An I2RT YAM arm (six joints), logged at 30 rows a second.
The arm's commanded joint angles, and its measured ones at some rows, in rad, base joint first. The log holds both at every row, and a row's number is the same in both.
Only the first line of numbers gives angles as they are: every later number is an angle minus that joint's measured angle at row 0.
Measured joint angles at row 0:
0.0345, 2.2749, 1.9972, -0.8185, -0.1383, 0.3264
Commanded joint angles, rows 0 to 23:
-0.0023, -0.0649, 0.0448, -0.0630, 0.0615, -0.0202
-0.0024, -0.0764, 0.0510, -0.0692, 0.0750, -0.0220
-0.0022, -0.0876, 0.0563, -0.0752, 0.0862, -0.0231
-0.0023, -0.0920, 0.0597, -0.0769, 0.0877, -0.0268
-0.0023, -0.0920, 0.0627, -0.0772, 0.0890, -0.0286
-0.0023, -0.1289, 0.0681, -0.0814, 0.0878, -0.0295
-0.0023, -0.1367, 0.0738, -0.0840, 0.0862, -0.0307
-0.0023, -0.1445, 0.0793, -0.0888, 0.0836, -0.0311
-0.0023, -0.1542, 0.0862, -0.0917, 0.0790, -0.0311
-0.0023, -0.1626, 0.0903, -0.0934, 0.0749, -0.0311
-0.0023, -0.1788, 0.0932, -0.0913, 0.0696, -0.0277
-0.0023, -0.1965, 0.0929, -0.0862, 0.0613, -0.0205
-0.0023, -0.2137, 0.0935, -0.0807, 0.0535, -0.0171
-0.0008, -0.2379, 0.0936, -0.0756, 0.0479, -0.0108
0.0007, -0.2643, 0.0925, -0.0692, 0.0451, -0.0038
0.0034, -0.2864, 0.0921, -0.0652, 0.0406, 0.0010
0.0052, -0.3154, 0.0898, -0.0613, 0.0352, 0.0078
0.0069, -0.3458, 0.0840, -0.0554, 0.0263, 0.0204
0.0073, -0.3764, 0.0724, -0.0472, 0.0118, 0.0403
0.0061, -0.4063, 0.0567, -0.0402, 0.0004, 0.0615
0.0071, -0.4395, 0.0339, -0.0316, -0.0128, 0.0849
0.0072, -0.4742, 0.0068, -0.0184, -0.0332, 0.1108
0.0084, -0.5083, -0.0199, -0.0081, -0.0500, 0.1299
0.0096, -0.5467, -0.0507, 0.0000, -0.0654, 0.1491
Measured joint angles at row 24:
0.0019, -0.4627, 0.0031, -0.0263, -0.0046, 0.0705
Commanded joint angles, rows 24 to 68:
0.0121, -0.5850, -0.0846, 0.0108, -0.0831, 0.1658
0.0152, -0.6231, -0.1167, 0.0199, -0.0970, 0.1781
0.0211, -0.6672, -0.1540, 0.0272, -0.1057, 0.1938
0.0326, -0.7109, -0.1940, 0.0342, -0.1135, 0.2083
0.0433, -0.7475, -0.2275, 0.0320, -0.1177, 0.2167
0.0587, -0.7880, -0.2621, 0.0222, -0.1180, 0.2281
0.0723, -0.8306, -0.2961, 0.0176, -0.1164, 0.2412
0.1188, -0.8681, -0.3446, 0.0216, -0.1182, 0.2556
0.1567, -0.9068, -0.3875, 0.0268, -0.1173, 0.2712
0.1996, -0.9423, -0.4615, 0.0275, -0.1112, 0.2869
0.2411, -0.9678, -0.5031, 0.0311, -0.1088, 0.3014
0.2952, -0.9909, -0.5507, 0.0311, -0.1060, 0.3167
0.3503, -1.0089, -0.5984, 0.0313, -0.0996, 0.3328
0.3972, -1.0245, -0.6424, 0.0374, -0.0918, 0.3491
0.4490, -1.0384, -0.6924, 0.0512, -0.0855, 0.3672
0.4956, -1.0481, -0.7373, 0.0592, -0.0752, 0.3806
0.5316, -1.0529, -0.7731, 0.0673, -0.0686, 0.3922
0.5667, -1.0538, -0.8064, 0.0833, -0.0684, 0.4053
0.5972, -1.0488, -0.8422, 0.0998, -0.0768, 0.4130
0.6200, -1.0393, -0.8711, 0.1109, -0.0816, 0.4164
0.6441, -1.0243, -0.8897, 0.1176, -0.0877, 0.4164
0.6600, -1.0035, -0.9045, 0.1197, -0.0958, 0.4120
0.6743, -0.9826, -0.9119, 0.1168, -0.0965, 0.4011
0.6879, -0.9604, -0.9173, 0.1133, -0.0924, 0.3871
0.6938, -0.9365, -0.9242, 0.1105, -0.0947, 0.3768
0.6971, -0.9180, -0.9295, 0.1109, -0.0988, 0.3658
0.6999, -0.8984, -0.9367, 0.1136, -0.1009, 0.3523
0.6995, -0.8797, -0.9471, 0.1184, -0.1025, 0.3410
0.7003, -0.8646, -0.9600, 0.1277, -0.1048, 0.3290
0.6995, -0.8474, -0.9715, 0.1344, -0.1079, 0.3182
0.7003, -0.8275, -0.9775, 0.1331, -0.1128, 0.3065
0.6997, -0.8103, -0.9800, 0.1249, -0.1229, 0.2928
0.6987, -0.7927, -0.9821, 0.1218, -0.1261, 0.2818
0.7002, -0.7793, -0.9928, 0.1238, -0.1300, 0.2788
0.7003, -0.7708, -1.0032, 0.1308, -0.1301, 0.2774
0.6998, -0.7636, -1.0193, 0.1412, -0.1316, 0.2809
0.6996, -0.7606, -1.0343, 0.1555, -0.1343, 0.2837
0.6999, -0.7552, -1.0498, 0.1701, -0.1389, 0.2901
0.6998, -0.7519, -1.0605, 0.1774, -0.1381, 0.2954
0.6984, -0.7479, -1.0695, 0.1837, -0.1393, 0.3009
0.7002, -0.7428, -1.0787, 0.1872, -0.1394, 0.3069
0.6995, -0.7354, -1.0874, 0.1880, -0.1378, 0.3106
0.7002, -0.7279, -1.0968, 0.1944, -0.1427, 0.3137
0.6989, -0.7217, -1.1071, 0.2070, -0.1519, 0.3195
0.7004, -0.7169, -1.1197, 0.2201, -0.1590, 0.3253
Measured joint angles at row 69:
0.6966, -0.7355, -1.0944, 0.1870, -0.1346, 0.3139
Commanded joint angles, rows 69 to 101:
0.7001, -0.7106, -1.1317, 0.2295, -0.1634, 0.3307
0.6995, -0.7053, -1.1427, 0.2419, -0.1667, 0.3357
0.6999, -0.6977, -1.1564, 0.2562, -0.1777, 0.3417
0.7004, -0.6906, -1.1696, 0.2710, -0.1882, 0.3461
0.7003, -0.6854, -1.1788, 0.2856, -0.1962, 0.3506
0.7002, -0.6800, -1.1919, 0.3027, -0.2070, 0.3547
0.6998, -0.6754, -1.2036, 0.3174, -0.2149, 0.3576
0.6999, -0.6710, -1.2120, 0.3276, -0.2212, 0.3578
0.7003, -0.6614, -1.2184, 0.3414, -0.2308, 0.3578
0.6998, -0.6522, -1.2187, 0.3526, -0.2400, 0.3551
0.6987, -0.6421, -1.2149, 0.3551, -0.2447, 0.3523
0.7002, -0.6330, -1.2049, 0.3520, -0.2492, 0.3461
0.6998, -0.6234, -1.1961, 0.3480, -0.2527, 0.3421
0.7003, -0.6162, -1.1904, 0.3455, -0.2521, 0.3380
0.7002, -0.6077, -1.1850, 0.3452, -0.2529, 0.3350
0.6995, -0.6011, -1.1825, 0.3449, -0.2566, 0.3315
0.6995, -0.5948, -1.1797, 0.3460, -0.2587, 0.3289
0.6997, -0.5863, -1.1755, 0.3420, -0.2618, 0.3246
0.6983, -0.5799, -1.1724, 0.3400, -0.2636, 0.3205
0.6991, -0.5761, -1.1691, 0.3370, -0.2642, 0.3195
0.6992, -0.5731, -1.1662, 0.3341, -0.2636, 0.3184
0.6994, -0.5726, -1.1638, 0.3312, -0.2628, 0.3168
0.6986, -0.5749, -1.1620, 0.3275, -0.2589, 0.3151
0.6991, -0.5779, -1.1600, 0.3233, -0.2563, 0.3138
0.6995, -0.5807, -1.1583, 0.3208, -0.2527, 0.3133
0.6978, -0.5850, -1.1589, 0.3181, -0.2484, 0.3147
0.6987, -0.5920, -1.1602, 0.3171, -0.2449, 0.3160
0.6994, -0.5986, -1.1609, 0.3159, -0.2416, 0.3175
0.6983, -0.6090, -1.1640, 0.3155, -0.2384, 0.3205
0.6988, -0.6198, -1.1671, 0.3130, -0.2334, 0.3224
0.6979, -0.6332, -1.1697, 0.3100, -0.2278, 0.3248
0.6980, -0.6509, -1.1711, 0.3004, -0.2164, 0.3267
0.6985, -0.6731, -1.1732, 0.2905, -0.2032, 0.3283
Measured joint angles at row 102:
0.7004, -0.6374, -1.1513, 0.3628, -0.3353, 0.3025
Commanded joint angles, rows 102 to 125:
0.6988, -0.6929, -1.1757, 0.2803, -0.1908, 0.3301
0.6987, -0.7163, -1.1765, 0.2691, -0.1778, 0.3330
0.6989, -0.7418, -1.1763, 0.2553, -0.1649, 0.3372
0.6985, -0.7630, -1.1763, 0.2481, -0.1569, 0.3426
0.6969, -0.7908, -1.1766, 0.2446, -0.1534, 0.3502
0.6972, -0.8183, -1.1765, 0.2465, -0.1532, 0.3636
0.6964, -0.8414, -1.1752, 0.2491, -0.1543, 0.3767
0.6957, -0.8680, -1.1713, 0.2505, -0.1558, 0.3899
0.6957, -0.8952, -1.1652, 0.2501, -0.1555, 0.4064
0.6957, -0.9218, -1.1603, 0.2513, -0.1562, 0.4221
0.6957, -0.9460, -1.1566, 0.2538, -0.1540, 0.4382
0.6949, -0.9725, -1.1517, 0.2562, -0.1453, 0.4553
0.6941, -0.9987, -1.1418, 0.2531, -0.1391, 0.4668
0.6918, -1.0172, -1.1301, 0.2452, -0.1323, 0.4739
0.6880, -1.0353, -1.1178, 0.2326, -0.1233, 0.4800
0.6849, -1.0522, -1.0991, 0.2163, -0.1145, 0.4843
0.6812, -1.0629, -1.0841, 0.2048, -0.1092, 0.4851
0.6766, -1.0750, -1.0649, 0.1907, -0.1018, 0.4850
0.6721, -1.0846, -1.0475, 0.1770, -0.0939, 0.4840
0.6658, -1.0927, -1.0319, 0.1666, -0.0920, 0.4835
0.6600, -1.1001, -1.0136, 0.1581, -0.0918, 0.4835
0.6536, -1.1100, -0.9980, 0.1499, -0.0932, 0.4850
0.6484, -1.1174, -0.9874, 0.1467, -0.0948, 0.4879
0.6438, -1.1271, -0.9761, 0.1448, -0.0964, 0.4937
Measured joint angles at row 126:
0.6569, -1.0780, -1.0426, 0.1385, -0.0904, 0.4715
